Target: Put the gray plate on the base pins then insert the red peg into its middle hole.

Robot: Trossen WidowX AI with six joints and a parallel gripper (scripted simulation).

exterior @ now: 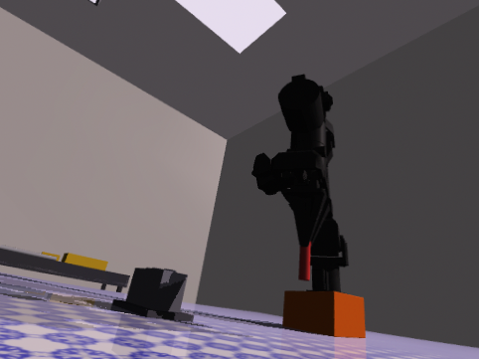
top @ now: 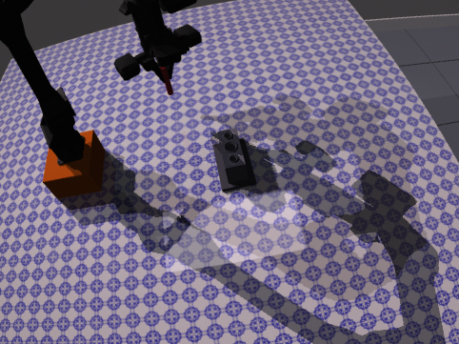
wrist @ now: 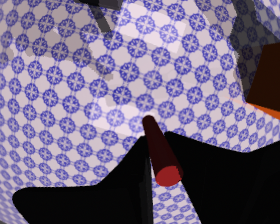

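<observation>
My gripper tip is now 19 cm to the left of the gray plate, 10 cm short of it and 7 cm above it. The rest, counted from my gripper tip: red peg (right at my gripper tip); then dark base (19 cm to the right, 10 cm below, 10 cm ahead).
</observation>
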